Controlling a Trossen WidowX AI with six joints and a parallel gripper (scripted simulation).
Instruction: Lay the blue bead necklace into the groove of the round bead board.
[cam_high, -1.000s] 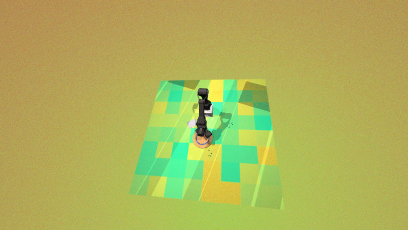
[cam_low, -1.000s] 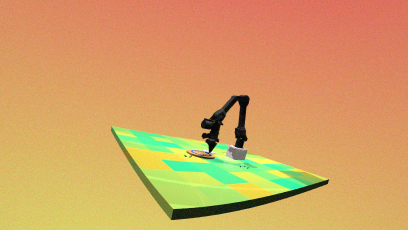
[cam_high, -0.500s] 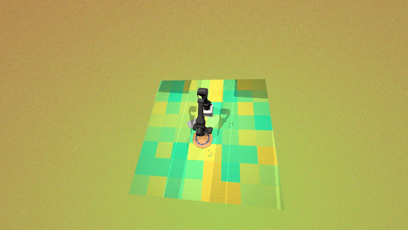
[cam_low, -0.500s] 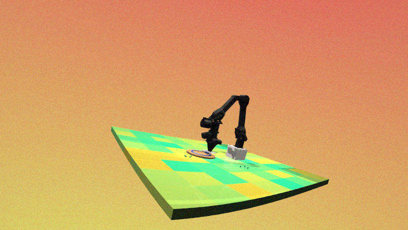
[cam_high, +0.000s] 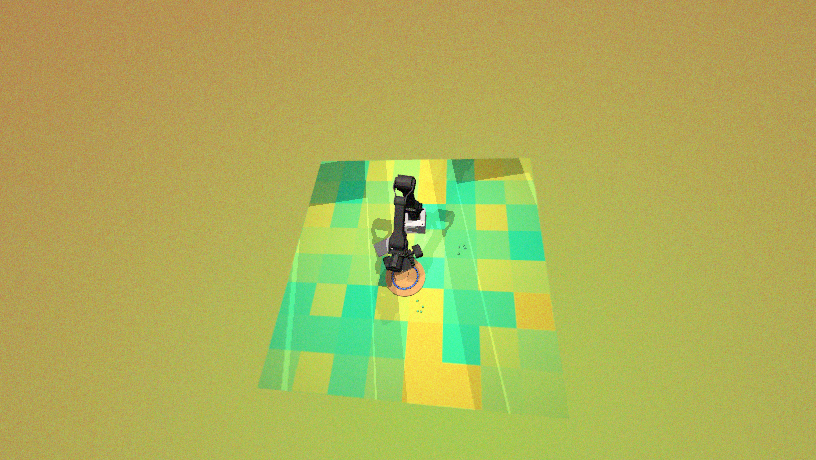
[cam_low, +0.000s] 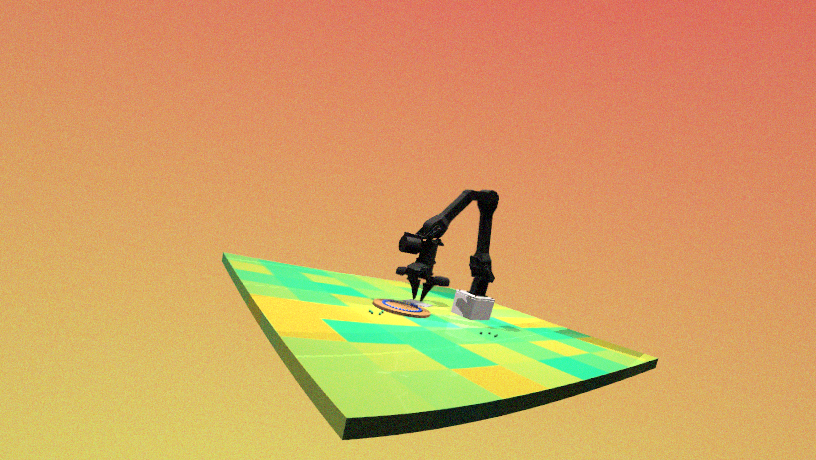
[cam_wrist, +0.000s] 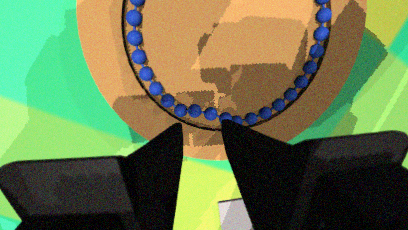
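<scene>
The round bead board lies 60 mm ahead of my gripper tip, 10 mm to the right of it and 30 mm below it. From my gripper tip the other things lie so: flat grey piece (120 mm behind, 110 mm to the right, 40 mm below).
</scene>
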